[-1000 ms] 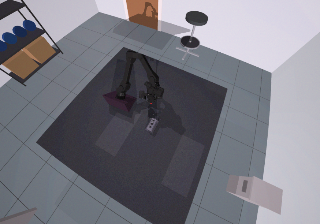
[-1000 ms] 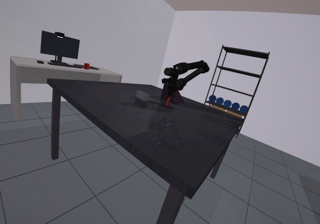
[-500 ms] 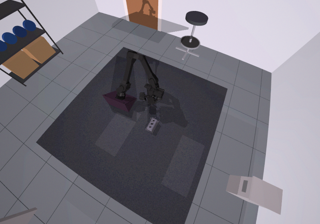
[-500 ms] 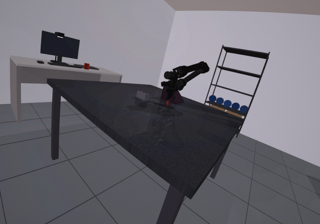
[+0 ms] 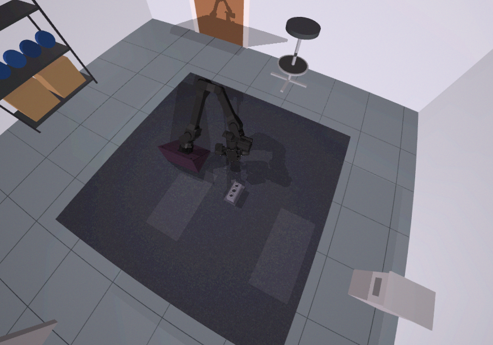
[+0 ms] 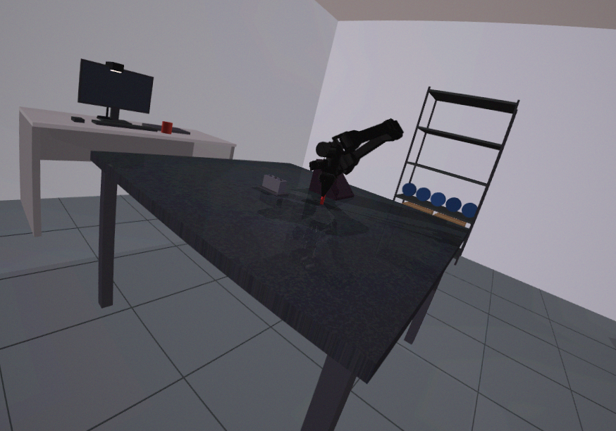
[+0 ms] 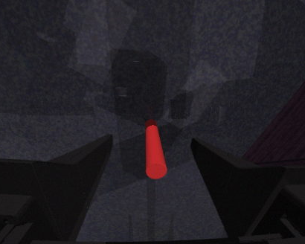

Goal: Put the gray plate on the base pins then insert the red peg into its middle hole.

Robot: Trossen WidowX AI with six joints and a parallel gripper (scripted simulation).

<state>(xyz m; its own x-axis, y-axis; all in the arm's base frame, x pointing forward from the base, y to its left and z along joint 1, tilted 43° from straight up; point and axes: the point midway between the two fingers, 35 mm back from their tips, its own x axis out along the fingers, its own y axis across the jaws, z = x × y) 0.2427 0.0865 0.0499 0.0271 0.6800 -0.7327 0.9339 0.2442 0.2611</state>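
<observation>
Now: gripper tip 9 cm short of the gray plate and 19 cm to the left of it. Round my gripper tip: flat base 9 cm ahead, 19 cm to the right, 3 cm below; then red peg right at my gripper tip.
</observation>
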